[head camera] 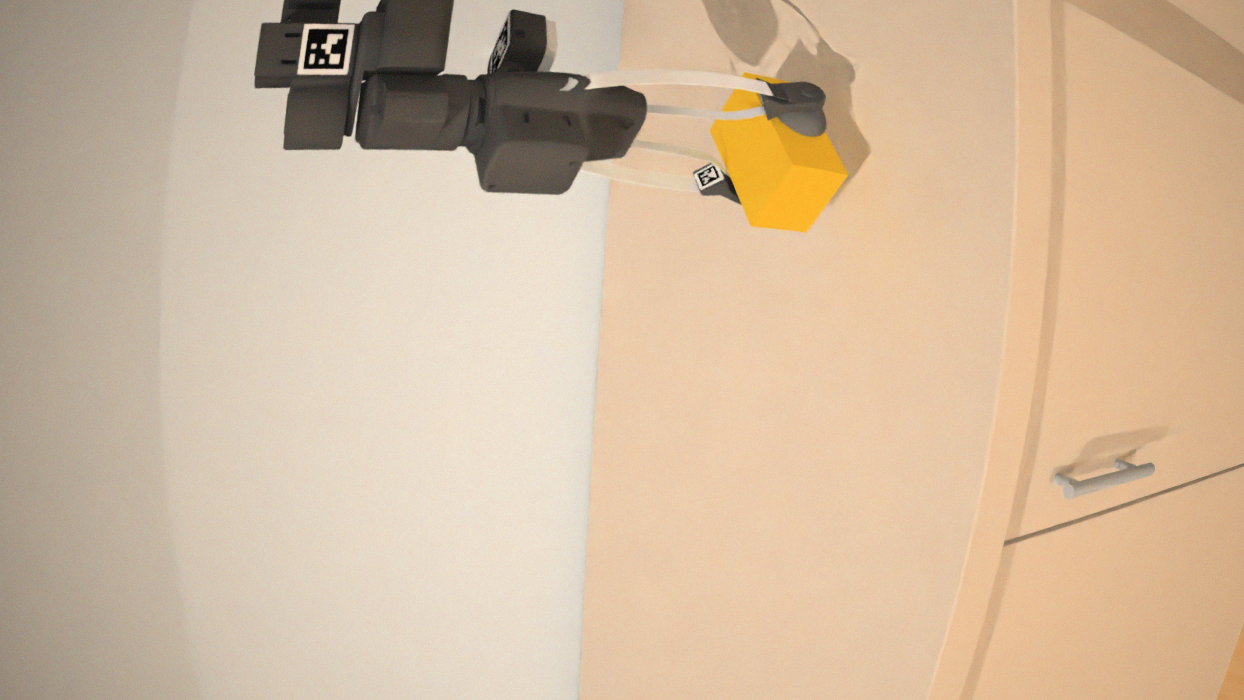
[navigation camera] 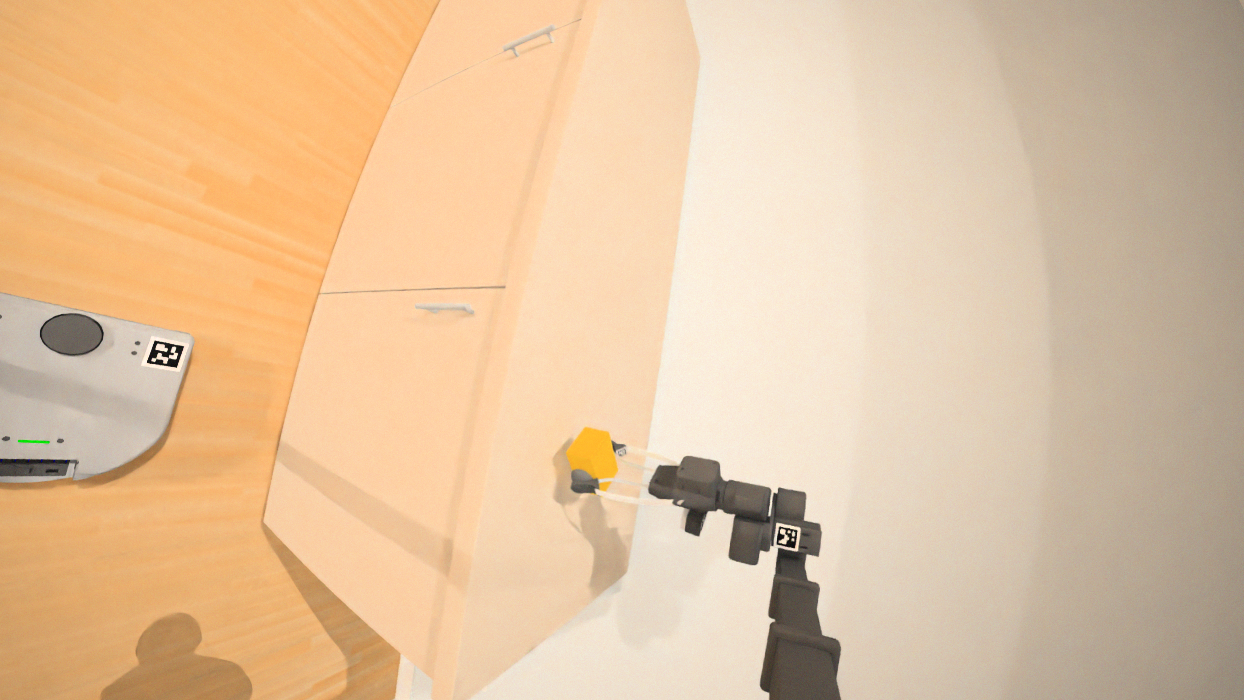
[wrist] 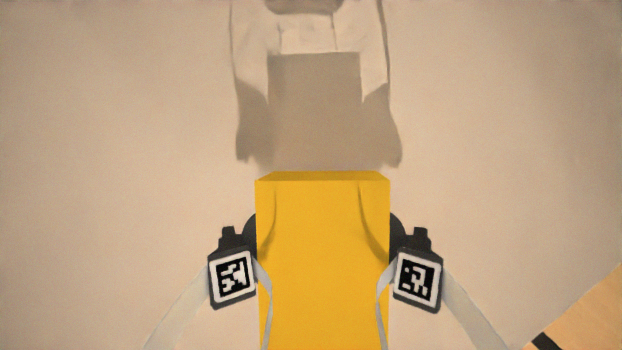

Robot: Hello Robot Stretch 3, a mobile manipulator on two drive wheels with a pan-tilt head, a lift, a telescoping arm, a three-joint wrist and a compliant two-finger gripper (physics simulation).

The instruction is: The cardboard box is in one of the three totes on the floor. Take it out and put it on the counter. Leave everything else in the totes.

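Places are measured from the robot's base along level axes (x down, y left, z ahead), in millimetres.
Where they show: gripper, fingertip midpoint: point(head camera: 798, 149) point(navigation camera: 583, 461); robot's base at its link origin: point(navigation camera: 74, 332).
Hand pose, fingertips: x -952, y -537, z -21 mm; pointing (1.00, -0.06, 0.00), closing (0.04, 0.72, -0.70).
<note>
Each offset is from my fingertips to the top centre of the thing. "*": to the spot under its first point. Level surfaces: height alone.
The cardboard box, a plain yellow block {dz +4, dx -46, dy +6 mm} point(head camera: 769, 169) point(navigation camera: 591, 454) point(wrist: 322, 300), is held over the pale counter top {dx +41 mm} point(head camera: 782, 435) point(navigation camera: 600, 261) point(wrist: 100, 125). My gripper point(head camera: 762, 146) point(navigation camera: 601, 465) point(wrist: 323, 233) is shut on it, with one dark fingertip pressed against each side. The box is tilted in the head view. Its shadow and the shadow of the fingers fall on the counter close beside it. Its underside is hidden, so I cannot tell whether a corner touches the counter. The totes do not show in these views.
Cabinet fronts with bar handles {* dz +201, dx +197, dy +189 mm} point(head camera: 1109, 480) point(navigation camera: 445, 308) lie below the counter's front edge. A white wall point(head camera: 391, 391) point(navigation camera: 782, 261) stands behind the counter. My wheeled base point(navigation camera: 86, 391) is on the wooden floor {dx +951 mm} point(navigation camera: 217, 174). The counter's near end shows close to the arm in the navigation view.
</note>
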